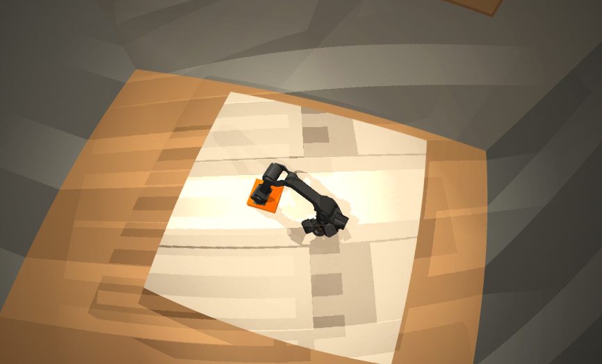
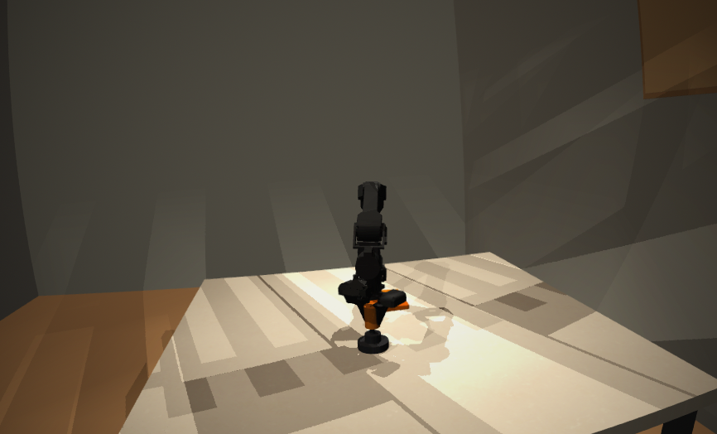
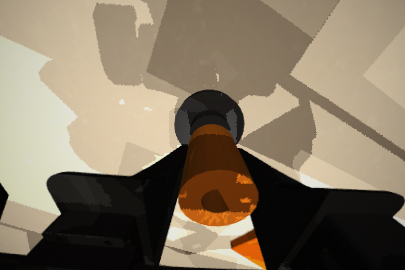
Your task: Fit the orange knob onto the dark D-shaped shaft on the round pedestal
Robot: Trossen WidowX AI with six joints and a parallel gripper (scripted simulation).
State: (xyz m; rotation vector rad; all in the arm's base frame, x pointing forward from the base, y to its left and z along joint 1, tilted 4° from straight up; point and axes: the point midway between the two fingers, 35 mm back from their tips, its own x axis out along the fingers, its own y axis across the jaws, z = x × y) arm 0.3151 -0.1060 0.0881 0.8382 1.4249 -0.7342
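Now: gripper tip 20 mm below the orange knob. Also, from my gripper tip: dark round pedestal: 40 mm below.
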